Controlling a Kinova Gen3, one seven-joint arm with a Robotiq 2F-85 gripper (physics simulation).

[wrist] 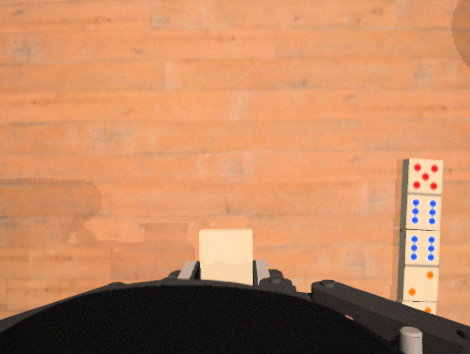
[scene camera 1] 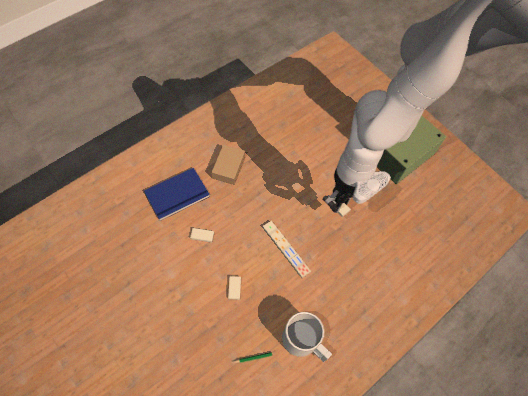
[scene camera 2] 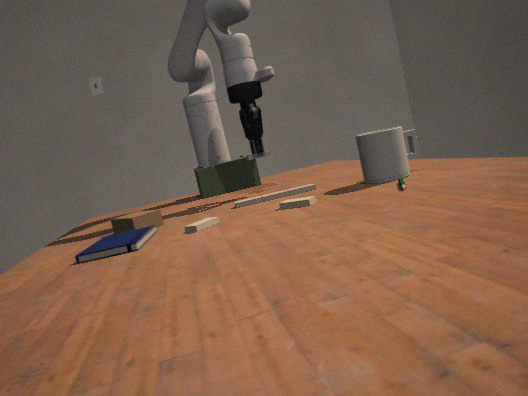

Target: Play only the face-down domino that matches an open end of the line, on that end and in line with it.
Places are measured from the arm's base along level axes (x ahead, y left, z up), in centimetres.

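Pixels of known places: gripper, fingertip midpoint: [wrist: 226, 280] [scene camera 1: 338, 205] [scene camera 2: 258, 155]; arm's base at its link origin: [scene camera 2: 215, 164].
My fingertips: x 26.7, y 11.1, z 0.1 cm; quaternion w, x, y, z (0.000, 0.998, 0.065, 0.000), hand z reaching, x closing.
Ahead of a thing's pixels: the offset from my fingertips to its top centre. "*": to the spot under its first point.
The domino line @(* dx +14.4, dy +0.3, dz -7.3 cm) [scene camera 1: 285, 247] [scene camera 2: 275, 195] [wrist: 420, 212] lies face up. In scene camera 1 its upper-left end shows one green pip and its lower-right end five red pips; blue sixes and orange twos lie between. My gripper [scene camera 1: 338, 205] [scene camera 2: 257, 153] [wrist: 226, 280] is shut on a cream domino @(dx +0.0, dy +0.0, dz +0.6 cm) [scene camera 1: 343, 210] [scene camera 2: 264, 155] [wrist: 226, 247], held above the table, to the line's upper right in scene camera 1. Its blank back shows in the wrist view; its pips are hidden. Two other face-down dominoes, one @(dx +29.8, dy -12.8, dz -7.3 cm) [scene camera 1: 202, 234] [scene camera 2: 202, 224] nearer the notebook and one @(dx +29.8, dy +2.6, dz -7.3 cm) [scene camera 1: 234, 287] [scene camera 2: 298, 202] nearer the mug, lie apart.
A grey mug @(dx +22.9, dy +21.5, dz +0.3 cm) [scene camera 1: 304, 334] [scene camera 2: 382, 156] stands near a green pencil @(dx +34.7, dy +18.0, dz -7.6 cm) [scene camera 1: 256, 357] [scene camera 2: 401, 184]. A blue notebook @(dx +29.9, dy -25.9, dz -7.1 cm) [scene camera 1: 176, 191] [scene camera 2: 116, 244] and a brown block @(dx +14.6, dy -26.4, dz -5.3 cm) [scene camera 1: 229, 162] [scene camera 2: 139, 221] lie on the far side from the mug. The green base box [scene camera 1: 422, 142] [scene camera 2: 230, 177] stands beyond the gripper.
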